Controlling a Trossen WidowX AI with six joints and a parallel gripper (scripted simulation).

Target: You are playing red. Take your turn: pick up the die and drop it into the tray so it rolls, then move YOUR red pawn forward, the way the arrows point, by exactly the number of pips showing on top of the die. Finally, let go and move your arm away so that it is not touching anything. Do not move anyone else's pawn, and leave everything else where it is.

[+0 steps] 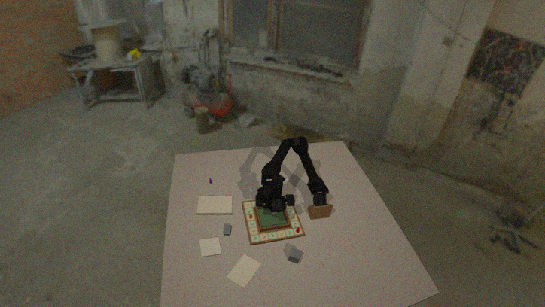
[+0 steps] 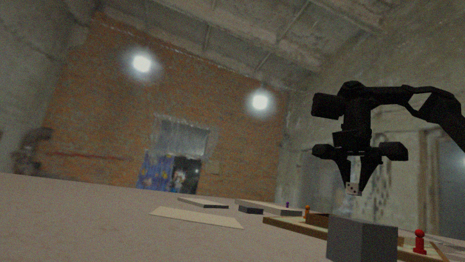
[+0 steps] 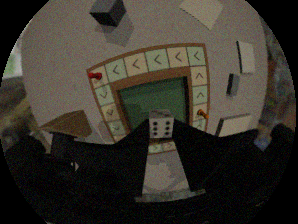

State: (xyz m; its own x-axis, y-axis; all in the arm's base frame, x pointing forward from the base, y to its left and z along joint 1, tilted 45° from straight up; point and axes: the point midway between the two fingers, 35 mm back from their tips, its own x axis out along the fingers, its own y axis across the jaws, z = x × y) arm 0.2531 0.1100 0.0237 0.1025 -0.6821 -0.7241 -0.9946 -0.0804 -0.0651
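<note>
The red pawn is 12 cm behind my gripper tip, 7 cm to the left of it and 7 cm below it. Round my gripper tip: green tray 9 cm below, 2 cm to the right, 1 cm ahead; then orange pawn 12 cm ahead, 7 cm below, 2 cm to the right; then white die right at my gripper tip.
</note>
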